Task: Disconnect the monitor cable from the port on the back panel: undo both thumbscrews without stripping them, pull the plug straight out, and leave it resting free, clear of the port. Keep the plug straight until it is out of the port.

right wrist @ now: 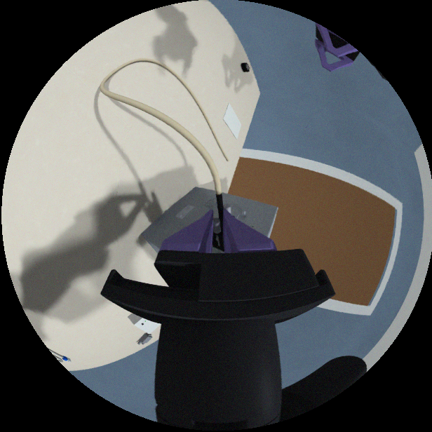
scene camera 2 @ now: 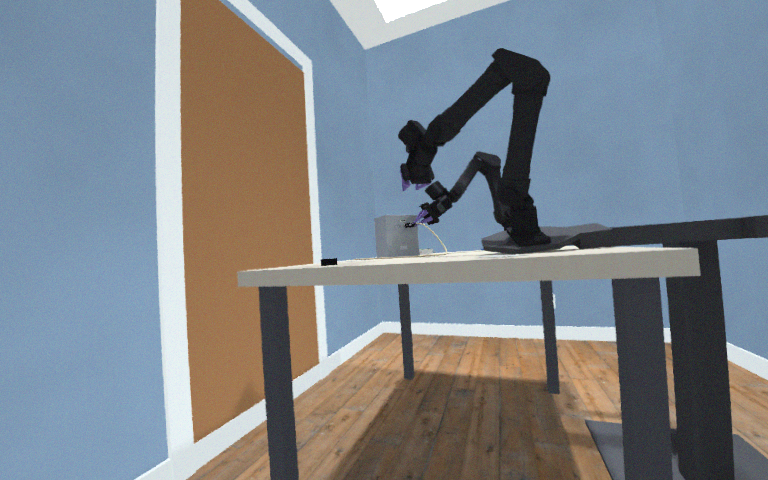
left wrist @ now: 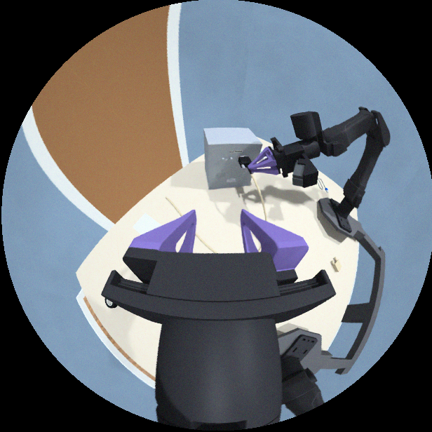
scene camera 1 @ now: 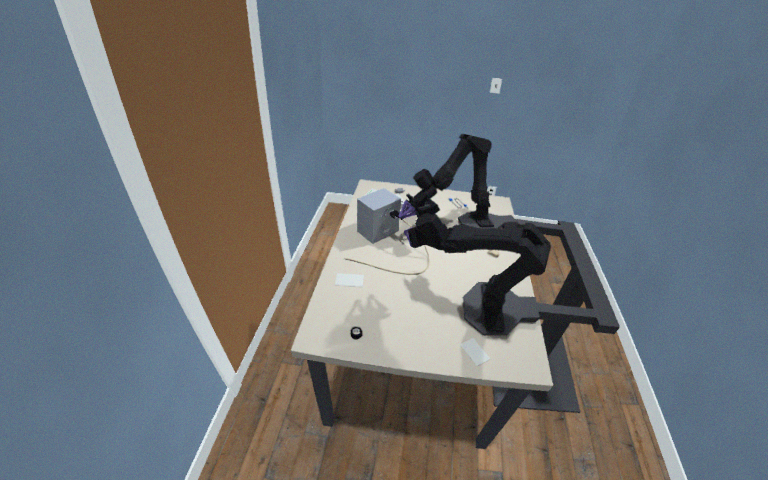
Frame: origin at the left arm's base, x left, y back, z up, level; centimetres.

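Seen in the pictures: left gripper, fingertip midpoint: [scene camera 2: 409, 189] [scene camera 1: 410, 230]; right gripper, fingertip midpoint: [scene camera 2: 413, 225] [scene camera 1: 399, 217]; left arm's base at its link origin: [scene camera 2: 526, 236] [scene camera 1: 492, 306]; right arm's base at its link origin: [scene camera 1: 481, 219].
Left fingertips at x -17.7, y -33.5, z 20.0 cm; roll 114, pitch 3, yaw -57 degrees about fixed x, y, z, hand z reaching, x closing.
Offsets run from my left fingertips to a thing's top centre. "pt": to the spot under its first point. Level surfaces: height alone.
The grey box [scene camera 1: 370, 220] [scene camera 2: 390, 237] [left wrist: 218, 170] [right wrist: 262, 212] has its port panel facing the arms. The black plug {dx -23.7, dy -4.9, dz -9.7 cm} [scene camera 1: 394, 214] [scene camera 2: 409, 225] [left wrist: 244, 161] is at that panel; how deep it sits cannot be told. Its beige cable {pt dx -2.7, dy -8.4, dz -23.7 cm} [scene camera 1: 385, 270] [left wrist: 261, 192] [right wrist: 165, 116] loops down onto the table. My right gripper [scene camera 2: 416, 221] [left wrist: 248, 168] [right wrist: 217, 214] is shut on a silvery thumbscrew [right wrist: 217, 224] of the plug; the fingers partly hide the plug, and the other thumbscrew cannot be made out. My left gripper [scene camera 2: 411, 189] [left wrist: 218, 214] is open and empty, away from the plug.
A black ring-shaped object {dx +31.2, dy -16.7, dz -22.5 cm} [scene camera 1: 356, 332] [scene camera 2: 329, 262], white cards {dx +4.7, dy -22.7, dz -24.0 cm} [scene camera 1: 349, 280] {dx +35.4, dy +25.3, dz -24.0 cm} [scene camera 1: 475, 352], a small tan block {dx -18.4, dy +41.3, dz -22.6 cm} [scene camera 1: 493, 253] and a blue-ended cord {dx -60.1, dy +28.9, dz -23.3 cm} [scene camera 1: 458, 202] lie on the table {dz -24.2 cm} [scene camera 1: 419, 333]. In scene camera 2, my left arm is above my right arm.
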